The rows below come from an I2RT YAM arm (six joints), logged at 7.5 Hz.
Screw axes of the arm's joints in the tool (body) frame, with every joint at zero. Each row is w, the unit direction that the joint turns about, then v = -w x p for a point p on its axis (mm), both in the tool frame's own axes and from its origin. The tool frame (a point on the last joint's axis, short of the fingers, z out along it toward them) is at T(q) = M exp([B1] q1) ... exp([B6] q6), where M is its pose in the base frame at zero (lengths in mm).
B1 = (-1, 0, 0, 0, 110.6, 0)
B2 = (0, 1, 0, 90.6, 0, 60)
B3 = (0, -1, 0, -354.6, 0, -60)
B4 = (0, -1, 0, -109.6, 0, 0)
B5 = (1, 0, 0, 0, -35.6, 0)
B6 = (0, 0, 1, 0, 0, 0)
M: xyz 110.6 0 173.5 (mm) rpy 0 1.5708 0 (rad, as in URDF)
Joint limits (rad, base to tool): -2.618..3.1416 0..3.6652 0..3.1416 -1.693..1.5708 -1.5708..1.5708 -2.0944..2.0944
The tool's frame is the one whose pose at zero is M.
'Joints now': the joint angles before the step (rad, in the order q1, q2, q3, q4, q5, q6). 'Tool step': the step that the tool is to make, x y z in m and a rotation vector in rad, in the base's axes. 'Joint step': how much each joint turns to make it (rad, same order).
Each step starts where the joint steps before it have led.
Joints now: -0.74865, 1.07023, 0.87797, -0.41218, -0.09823, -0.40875
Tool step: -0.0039, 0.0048, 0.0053, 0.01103, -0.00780, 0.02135
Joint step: -0.00014, -0.02336, 0.01017, -0.03546, -0.02529, -0.00123
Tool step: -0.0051, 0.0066, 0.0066, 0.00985, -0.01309, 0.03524
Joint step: 0.00010, -0.03136, 0.01078, -0.04022, -0.03808, -0.00681
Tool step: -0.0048, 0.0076, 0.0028, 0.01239, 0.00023, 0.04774
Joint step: 0.00409, -0.02965, 0.00210, -0.04360, -0.04089, -0.01799
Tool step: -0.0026, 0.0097, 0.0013, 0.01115, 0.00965, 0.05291
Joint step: 0.02187, -0.02652, 0.00058, -0.04539, -0.02623, -0.01710
